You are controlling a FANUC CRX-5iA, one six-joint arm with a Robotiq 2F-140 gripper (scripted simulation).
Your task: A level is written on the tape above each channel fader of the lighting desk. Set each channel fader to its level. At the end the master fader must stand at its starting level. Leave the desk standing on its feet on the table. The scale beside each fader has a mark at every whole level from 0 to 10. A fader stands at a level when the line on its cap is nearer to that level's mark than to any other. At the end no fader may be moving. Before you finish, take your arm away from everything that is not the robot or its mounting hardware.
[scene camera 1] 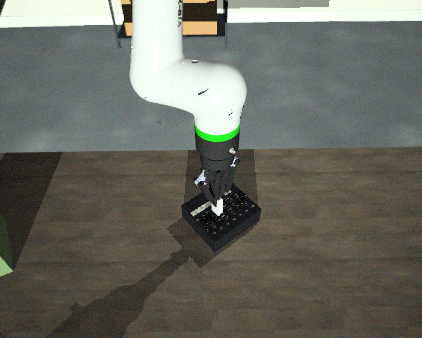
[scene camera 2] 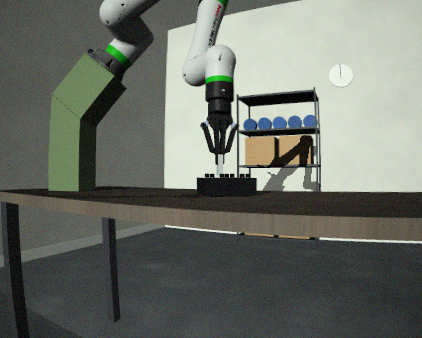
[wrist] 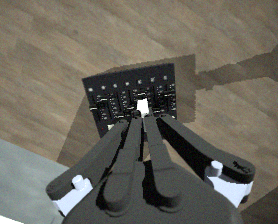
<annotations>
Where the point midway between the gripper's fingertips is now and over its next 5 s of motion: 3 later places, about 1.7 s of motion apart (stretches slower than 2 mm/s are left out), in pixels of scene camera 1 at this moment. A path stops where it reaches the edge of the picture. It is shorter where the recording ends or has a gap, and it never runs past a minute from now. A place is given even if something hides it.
The gripper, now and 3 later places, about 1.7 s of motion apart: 217, 211; 229, 200; 249, 202; 248, 205
</annotations>
